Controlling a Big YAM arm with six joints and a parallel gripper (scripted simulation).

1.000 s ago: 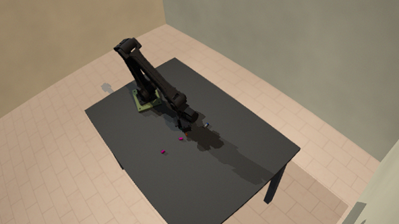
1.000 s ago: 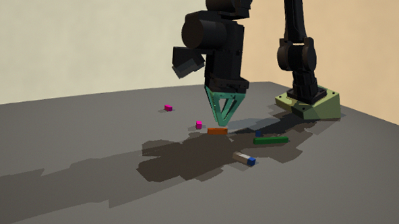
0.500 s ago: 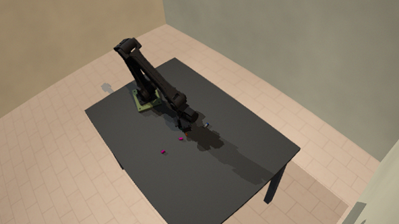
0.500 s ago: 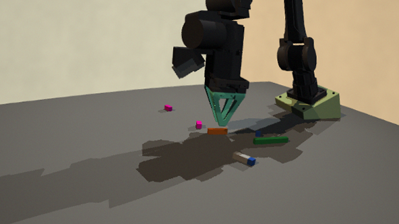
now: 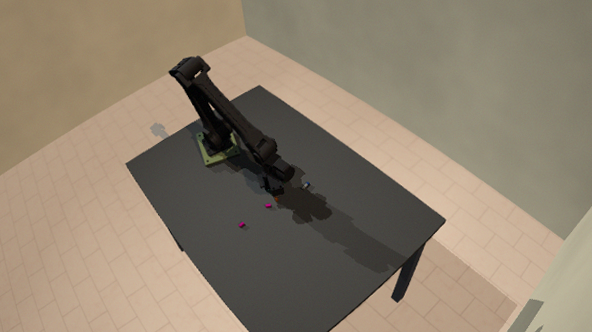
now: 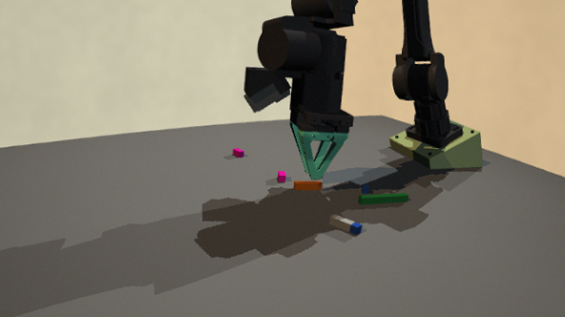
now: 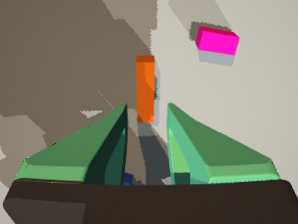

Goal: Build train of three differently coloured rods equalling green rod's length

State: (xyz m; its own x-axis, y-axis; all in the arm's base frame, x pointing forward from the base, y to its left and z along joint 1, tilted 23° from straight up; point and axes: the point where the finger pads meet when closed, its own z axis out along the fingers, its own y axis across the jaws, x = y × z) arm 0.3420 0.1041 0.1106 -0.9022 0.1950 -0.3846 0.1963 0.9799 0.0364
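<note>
My gripper is now 2 cm above the orange rod and 1 cm short of it. The rest, counted from my hand: grey rod (12 cm to the left, 2 cm below, 2 cm ahead); magenta rod (4 cm to the right, 3 cm ahead, 2 cm below); green rod (8 cm behind, 7 cm to the left, 2 cm below).
</note>
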